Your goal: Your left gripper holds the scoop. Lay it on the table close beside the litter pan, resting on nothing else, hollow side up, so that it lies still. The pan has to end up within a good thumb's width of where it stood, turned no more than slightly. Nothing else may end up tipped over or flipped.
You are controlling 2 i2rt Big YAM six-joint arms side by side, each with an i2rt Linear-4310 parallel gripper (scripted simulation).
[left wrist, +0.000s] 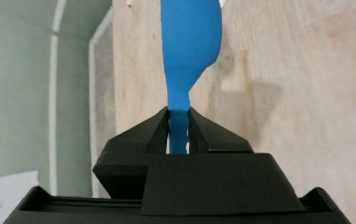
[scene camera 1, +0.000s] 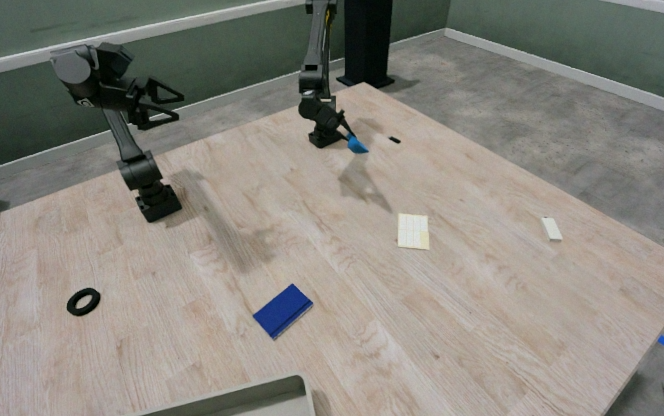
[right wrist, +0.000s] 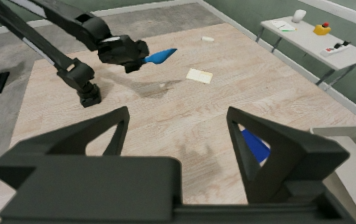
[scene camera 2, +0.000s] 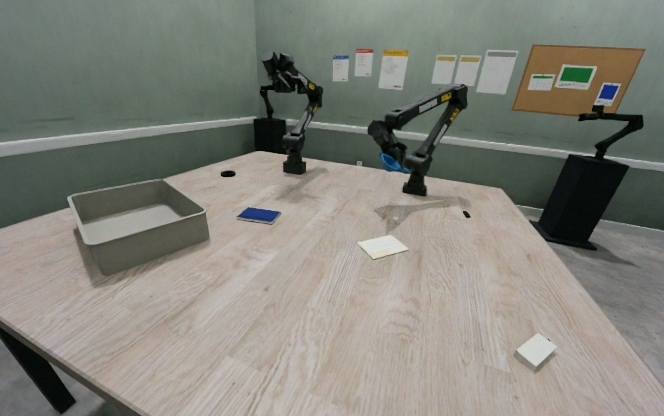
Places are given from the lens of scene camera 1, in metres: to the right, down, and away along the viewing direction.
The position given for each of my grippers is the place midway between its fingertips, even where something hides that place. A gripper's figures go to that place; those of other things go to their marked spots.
my right gripper (scene camera 1: 181,107): -0.34, -0.23, 0.74
blue notebook (scene camera 1: 282,311): -0.13, 0.27, 0.84
cream card (scene camera 1: 412,229): 0.26, 0.07, 1.03
The marked spots on the cream card and the blue notebook are 0.47 m apart.
